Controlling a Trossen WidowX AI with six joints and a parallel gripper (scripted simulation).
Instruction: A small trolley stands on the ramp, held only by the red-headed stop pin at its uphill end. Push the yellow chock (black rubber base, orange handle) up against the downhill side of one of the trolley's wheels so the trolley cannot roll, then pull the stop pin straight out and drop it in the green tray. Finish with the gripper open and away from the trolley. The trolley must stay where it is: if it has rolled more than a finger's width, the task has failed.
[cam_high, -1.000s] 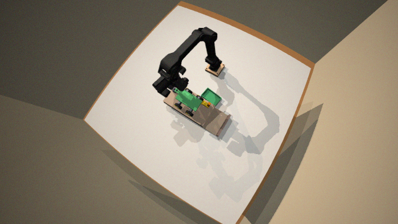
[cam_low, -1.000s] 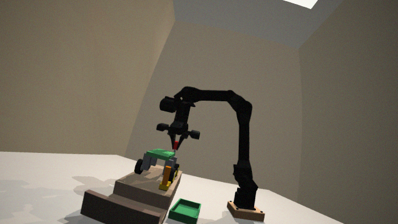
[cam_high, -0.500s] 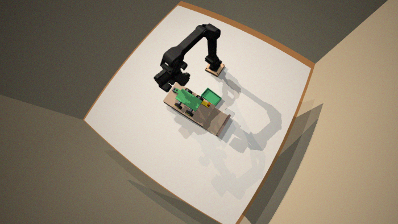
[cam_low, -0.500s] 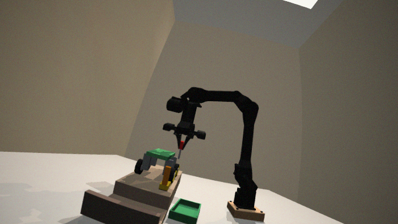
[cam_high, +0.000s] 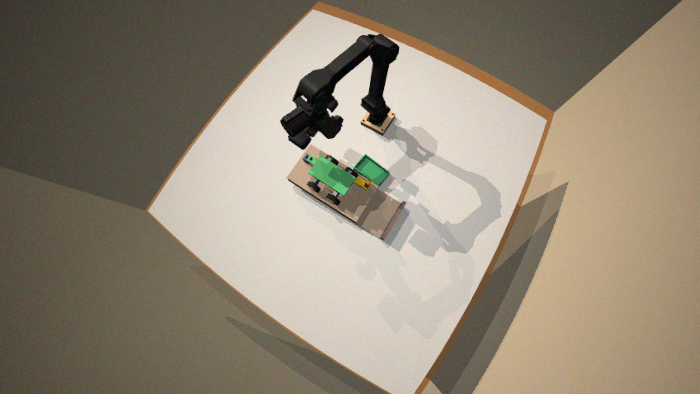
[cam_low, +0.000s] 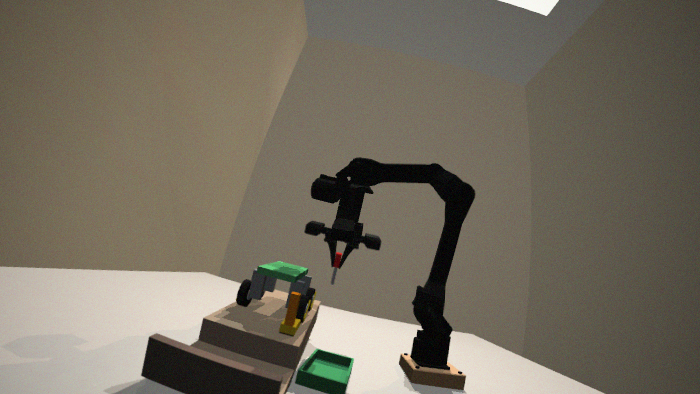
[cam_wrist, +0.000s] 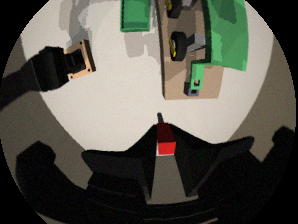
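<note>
The green tray lies 30 mm behind my gripper tip, 220 mm to the left of it and 190 mm below it. Round my gripper tip: brown ramp (100 mm ahead, 130 mm to the left, 130 mm below); then trolley (90 mm ahead, 130 mm to the left, 70 mm below); then red-headed stop pin (right at my gripper tip).
</note>
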